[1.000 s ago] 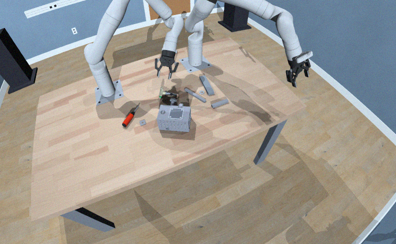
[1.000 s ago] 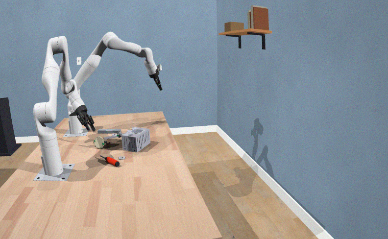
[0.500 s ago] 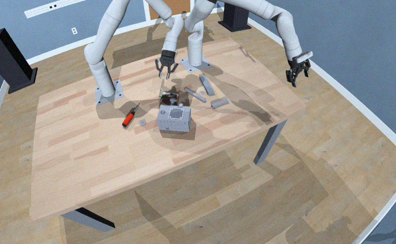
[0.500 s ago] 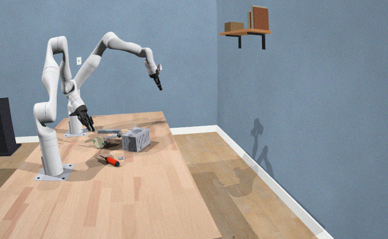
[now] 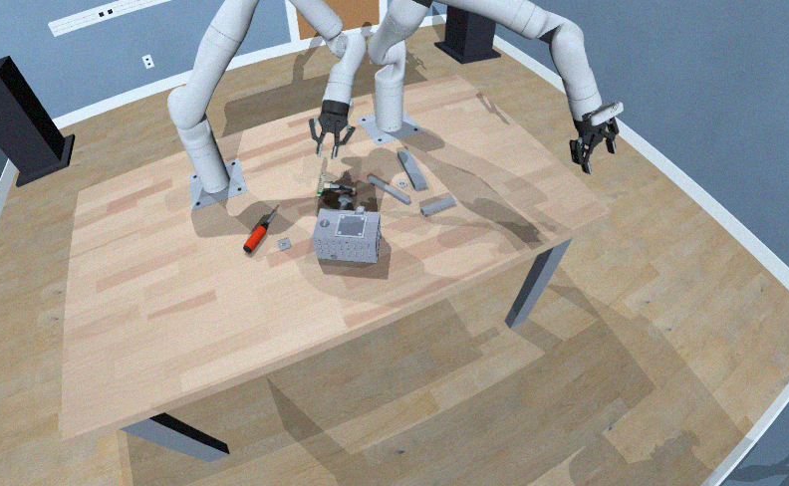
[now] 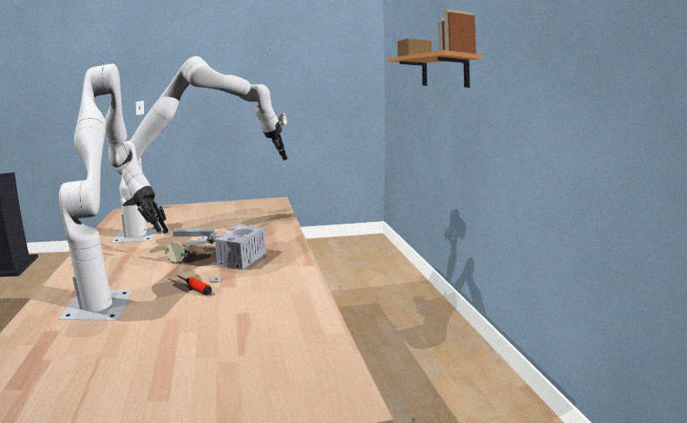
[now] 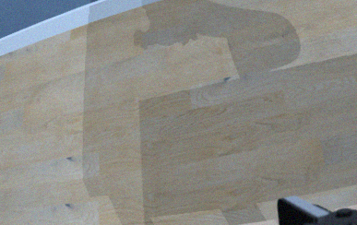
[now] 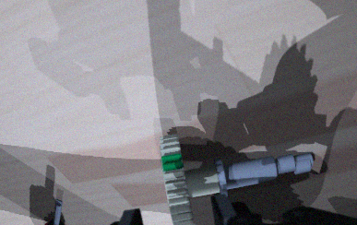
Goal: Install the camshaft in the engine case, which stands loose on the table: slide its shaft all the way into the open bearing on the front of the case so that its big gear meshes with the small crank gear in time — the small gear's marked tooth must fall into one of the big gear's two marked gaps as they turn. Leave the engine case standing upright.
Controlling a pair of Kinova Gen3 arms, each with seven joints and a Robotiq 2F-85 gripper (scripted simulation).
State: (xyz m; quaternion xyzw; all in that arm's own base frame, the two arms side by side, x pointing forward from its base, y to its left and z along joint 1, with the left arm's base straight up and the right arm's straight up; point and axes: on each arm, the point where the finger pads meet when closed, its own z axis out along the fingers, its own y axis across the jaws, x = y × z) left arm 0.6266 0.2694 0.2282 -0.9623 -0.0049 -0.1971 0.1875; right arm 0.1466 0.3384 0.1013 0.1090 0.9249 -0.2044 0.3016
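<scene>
My right gripper is now 160 mm short of the small crank gear, 20 mm to the left of it and 40 mm above it. The rest, counted from my right hand: short bar 250 mm ahead, 220 mm to the left, 90 mm below; then washer 120 mm ahead, 170 mm to the left, 100 mm below.
</scene>
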